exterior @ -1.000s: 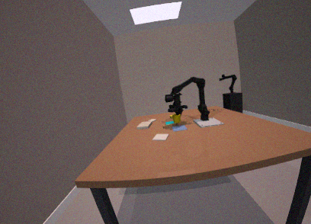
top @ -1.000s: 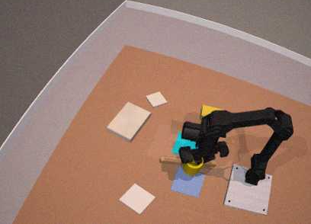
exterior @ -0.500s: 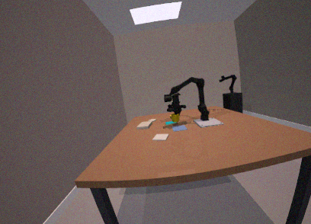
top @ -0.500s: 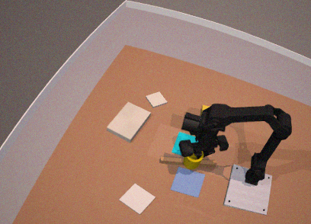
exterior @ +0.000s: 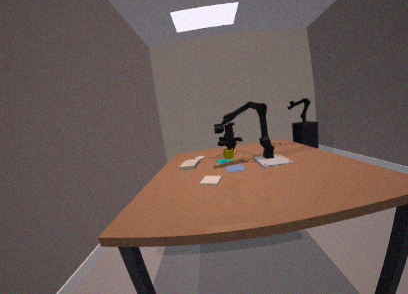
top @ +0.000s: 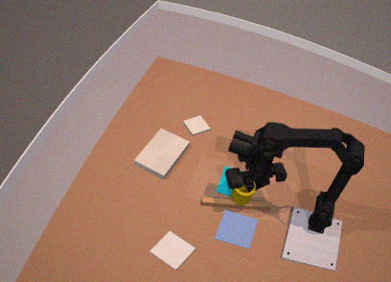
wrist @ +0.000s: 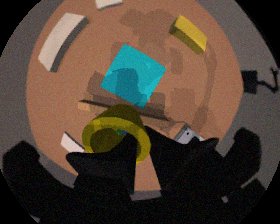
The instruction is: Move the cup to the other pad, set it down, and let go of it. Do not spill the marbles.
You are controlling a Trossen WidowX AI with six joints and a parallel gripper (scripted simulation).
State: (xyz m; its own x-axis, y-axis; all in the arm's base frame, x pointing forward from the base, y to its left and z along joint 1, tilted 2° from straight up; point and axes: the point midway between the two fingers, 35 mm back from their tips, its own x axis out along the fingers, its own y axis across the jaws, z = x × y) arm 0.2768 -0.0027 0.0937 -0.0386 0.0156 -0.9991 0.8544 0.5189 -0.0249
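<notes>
The thin wooden bar lies 8 cm below my gripper tip, 2 cm to the left of it and 2 cm ahead of it. Round my gripper tip: yellow cup (2 cm to the left, 2 cm ahead).
</notes>
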